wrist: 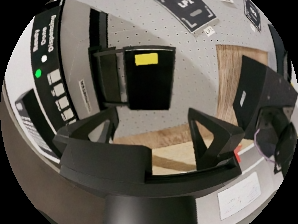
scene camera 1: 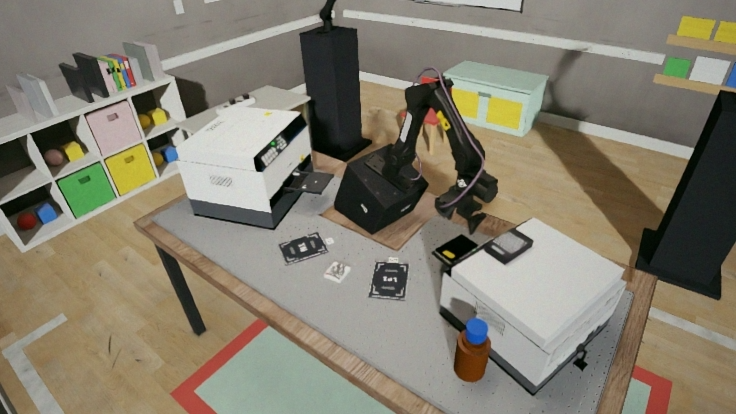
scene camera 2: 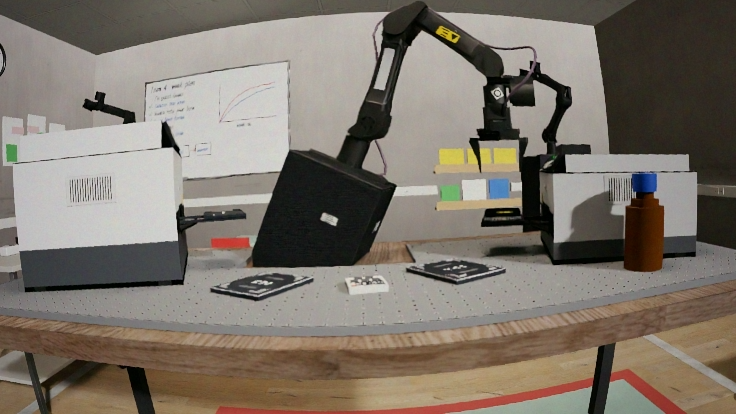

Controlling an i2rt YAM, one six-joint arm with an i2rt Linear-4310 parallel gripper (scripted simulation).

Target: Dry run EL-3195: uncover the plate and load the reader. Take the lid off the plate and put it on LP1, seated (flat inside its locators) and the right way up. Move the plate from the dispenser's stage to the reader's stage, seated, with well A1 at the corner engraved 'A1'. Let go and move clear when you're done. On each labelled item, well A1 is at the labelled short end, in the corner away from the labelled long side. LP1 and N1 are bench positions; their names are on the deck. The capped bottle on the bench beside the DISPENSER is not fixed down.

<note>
In view: the gripper (scene camera 2: 500, 172) and a lid (wrist: 149, 72).
The gripper also shows in the wrist view (wrist: 150, 111).
</note>
